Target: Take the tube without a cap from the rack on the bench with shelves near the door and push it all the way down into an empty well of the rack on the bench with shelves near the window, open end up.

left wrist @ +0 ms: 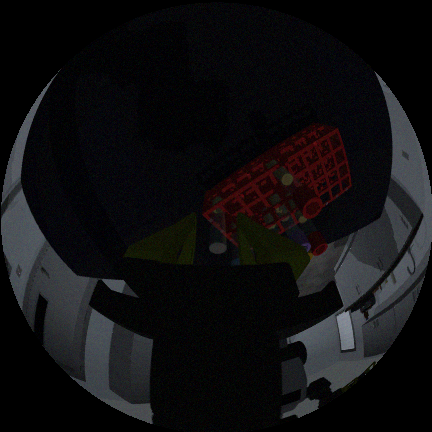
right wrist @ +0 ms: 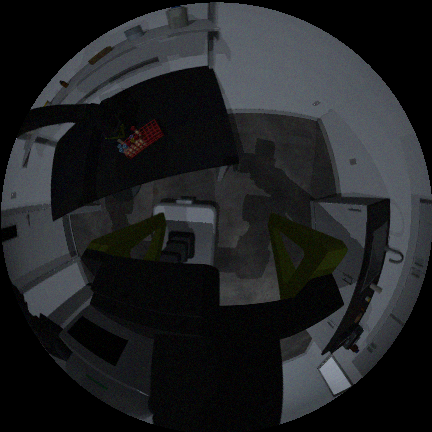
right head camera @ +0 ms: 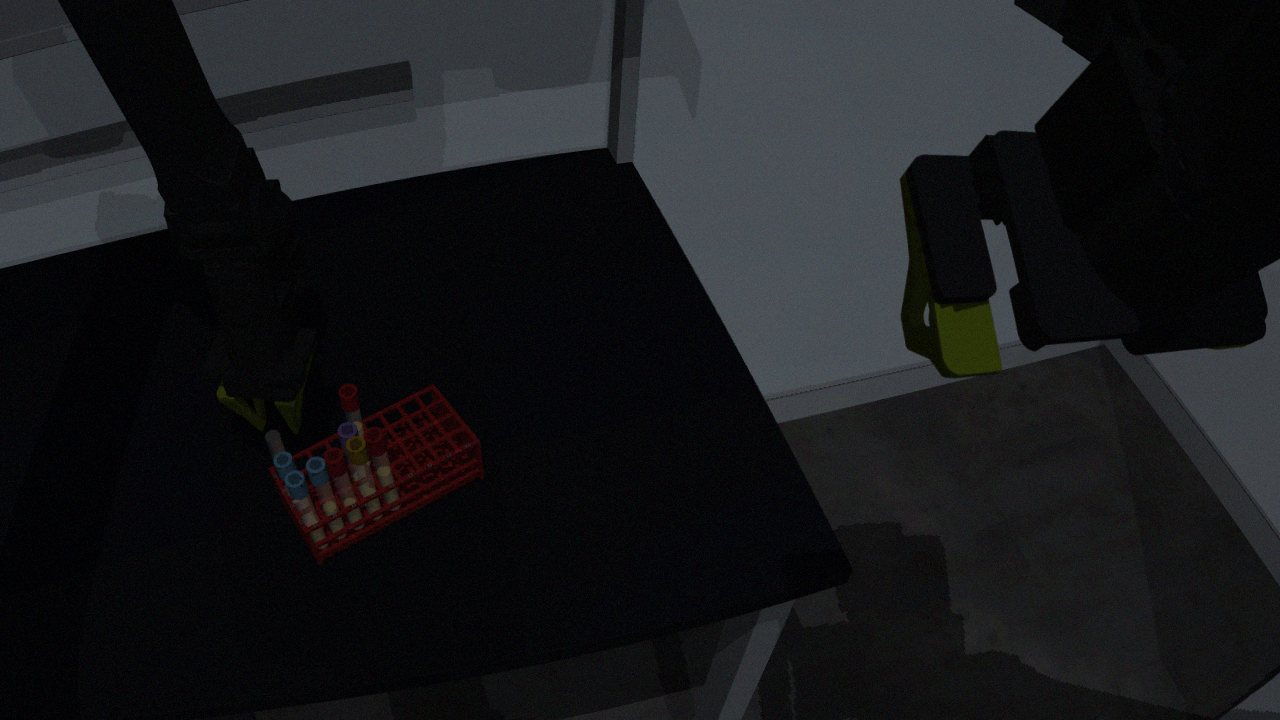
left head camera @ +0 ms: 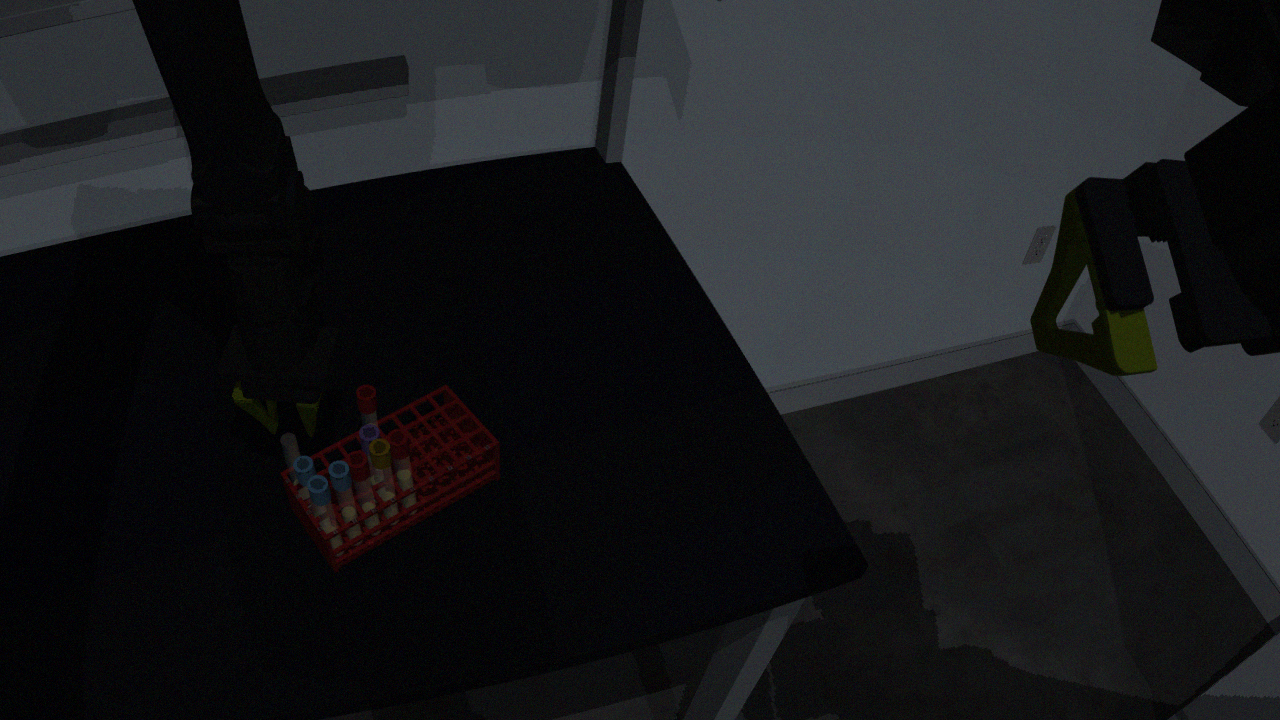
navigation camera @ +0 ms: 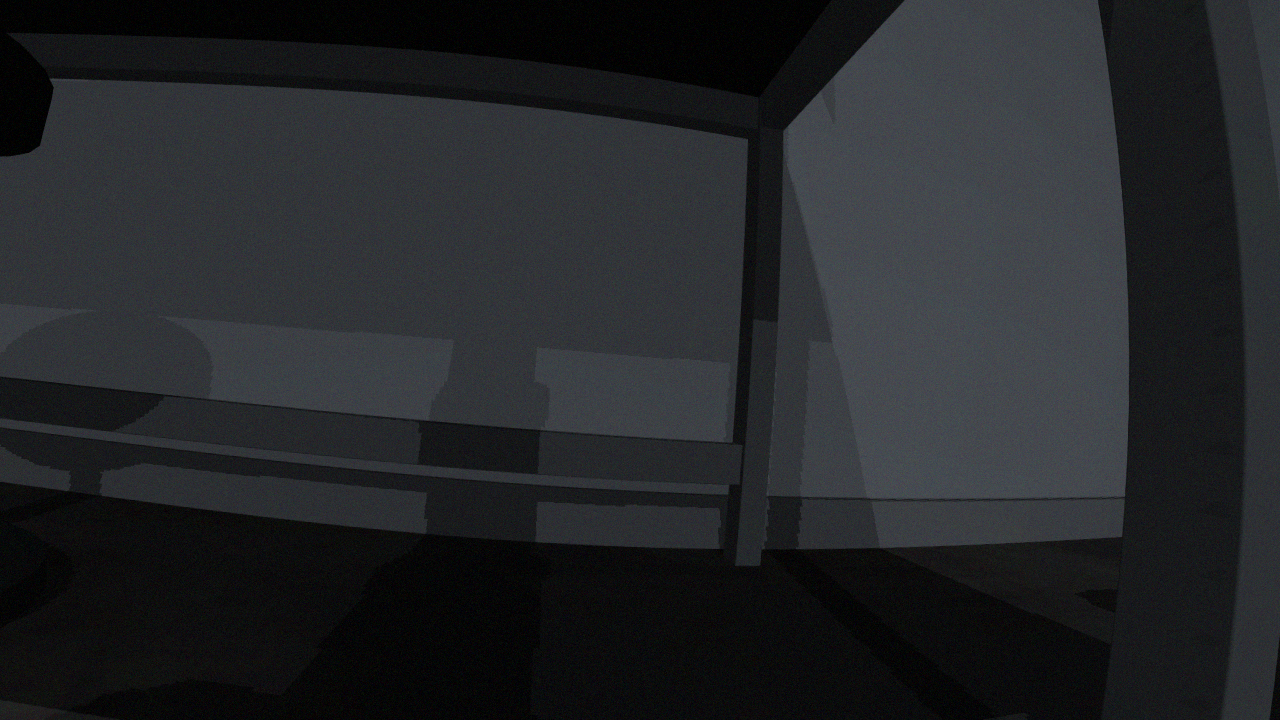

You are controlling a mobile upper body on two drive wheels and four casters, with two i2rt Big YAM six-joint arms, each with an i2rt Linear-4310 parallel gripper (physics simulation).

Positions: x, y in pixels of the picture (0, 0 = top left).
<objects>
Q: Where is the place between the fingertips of my right gripper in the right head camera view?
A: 1010, 324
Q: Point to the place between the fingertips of my right gripper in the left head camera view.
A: At 1114, 327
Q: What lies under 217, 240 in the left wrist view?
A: A pale tube without a cap.
</objects>
